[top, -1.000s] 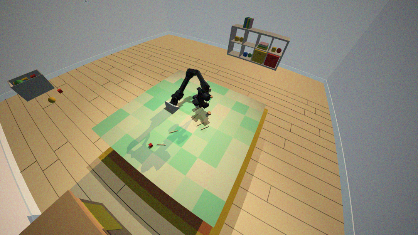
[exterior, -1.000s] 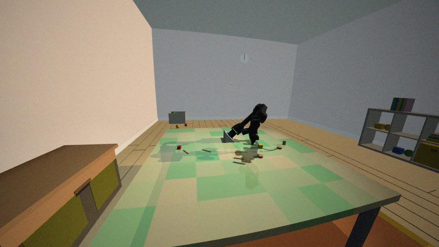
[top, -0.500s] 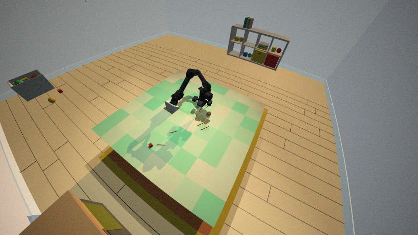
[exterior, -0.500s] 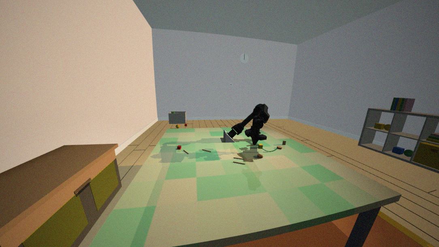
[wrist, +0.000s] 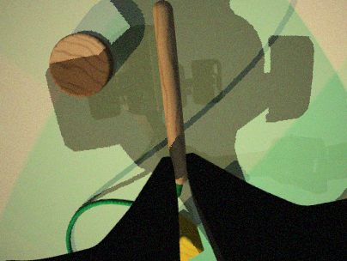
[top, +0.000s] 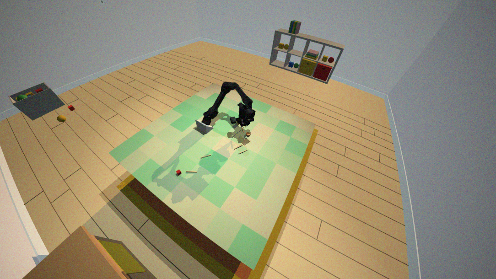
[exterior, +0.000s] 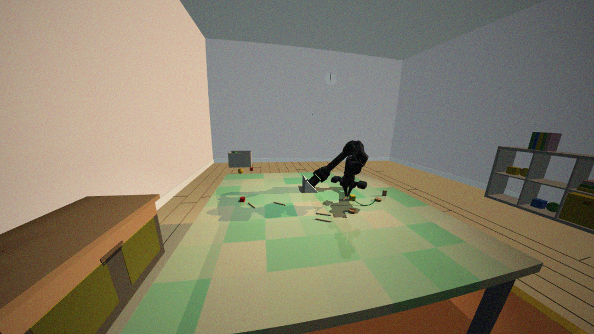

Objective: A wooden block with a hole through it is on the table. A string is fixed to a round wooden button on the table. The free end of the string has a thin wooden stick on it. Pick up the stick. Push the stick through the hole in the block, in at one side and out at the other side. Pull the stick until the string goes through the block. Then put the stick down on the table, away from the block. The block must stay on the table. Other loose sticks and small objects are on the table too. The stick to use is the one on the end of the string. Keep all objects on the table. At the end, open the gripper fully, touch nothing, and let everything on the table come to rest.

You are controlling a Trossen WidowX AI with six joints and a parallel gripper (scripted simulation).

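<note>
My gripper tip is 1 cm short of the thin wooden stick and 1 cm to the left of it. From my gripper tip the other things lie so: wooden disc: 7 cm ahead, 5 cm below; round wooden button: 3 cm behind, 24 cm to the left, 5 cm below; yellow wooden block: 7 cm behind, 9 cm to the left, 5 cm below.
</note>
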